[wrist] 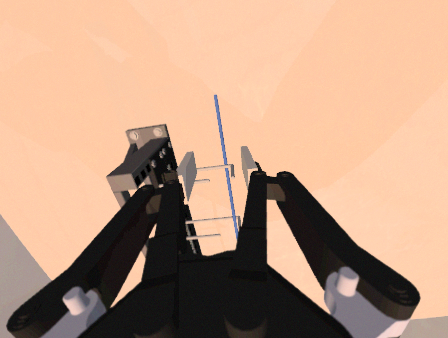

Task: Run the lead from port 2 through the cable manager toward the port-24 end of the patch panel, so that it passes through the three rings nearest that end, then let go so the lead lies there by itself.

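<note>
The blue lead runs nearly straight down the wrist view, its free end beyond the rings. It crosses the nearer-to-centre cable manager ring just inside its hooked outer end, and another ring lower down, close to that ring's outer end. Whether it lies inside or on top of the rings is unclear. My gripper is partly open; its two pads stand apart on either side of the lead, touching neither side of it in this view. The dark patch panel stands left of the fingers. The lead's lower part is hidden by my gripper.
A grey end bracket with bolts stands at the panel's far end, and a grey block juts out beside it. My left finger linkage overlaps the panel's frame in view. The tan table top has an edge at the lower left.
</note>
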